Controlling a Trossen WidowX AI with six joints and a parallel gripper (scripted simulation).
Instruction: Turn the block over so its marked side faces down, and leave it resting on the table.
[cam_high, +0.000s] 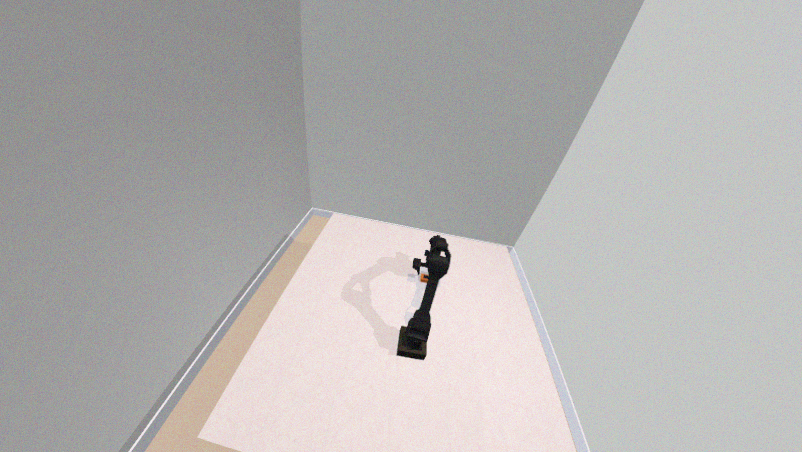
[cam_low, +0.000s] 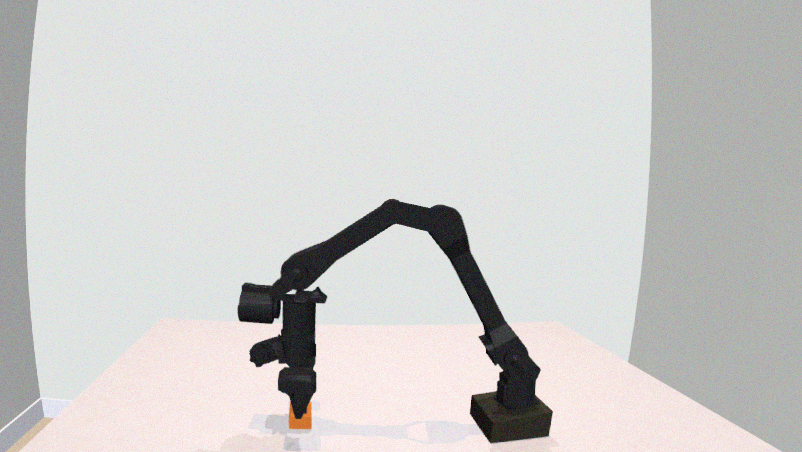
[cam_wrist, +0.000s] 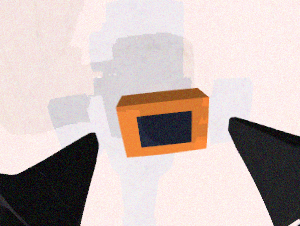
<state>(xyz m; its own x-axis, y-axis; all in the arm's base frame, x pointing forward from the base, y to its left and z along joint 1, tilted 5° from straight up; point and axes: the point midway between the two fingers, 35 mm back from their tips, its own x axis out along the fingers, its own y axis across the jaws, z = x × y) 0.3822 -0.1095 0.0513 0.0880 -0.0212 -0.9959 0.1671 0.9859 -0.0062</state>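
Now: the orange block 10 mm below my gripper tip.
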